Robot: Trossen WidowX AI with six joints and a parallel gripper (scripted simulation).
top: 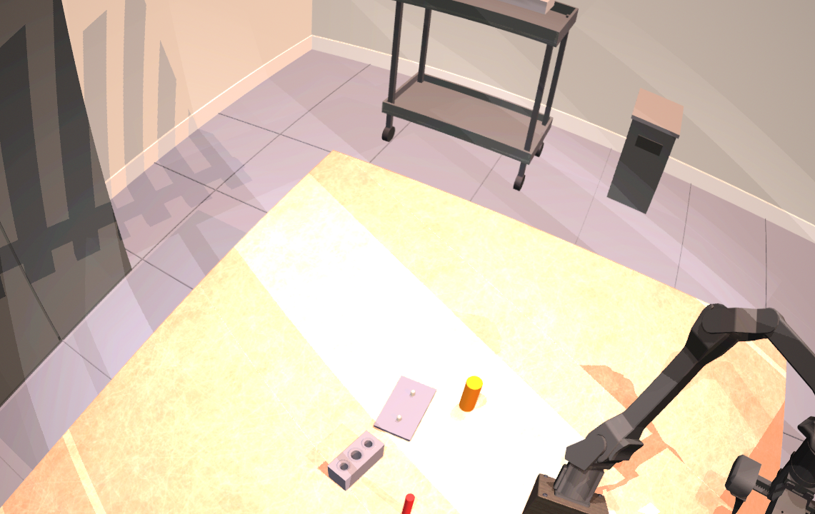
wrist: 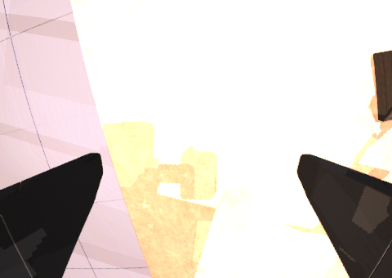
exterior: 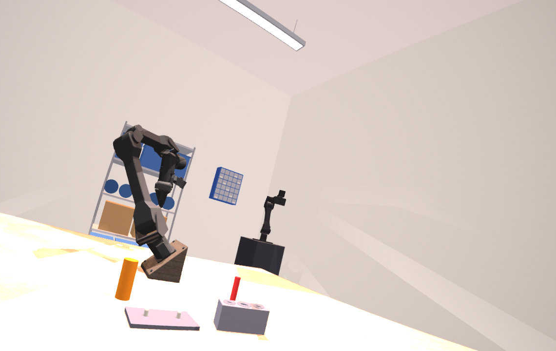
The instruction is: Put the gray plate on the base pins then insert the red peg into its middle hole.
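Right now the gray plate is 65 cm ahead of my gripper tip, 6 cm to the left of it and 16 cm below it. Round my gripper tip: base 62 cm ahead, 8 cm to the right, 19 cm below; red peg 53 cm ahead, 10 cm to the left, 16 cm below; orange cylinder 53 cm ahead, 14 cm to the right, 16 cm below.
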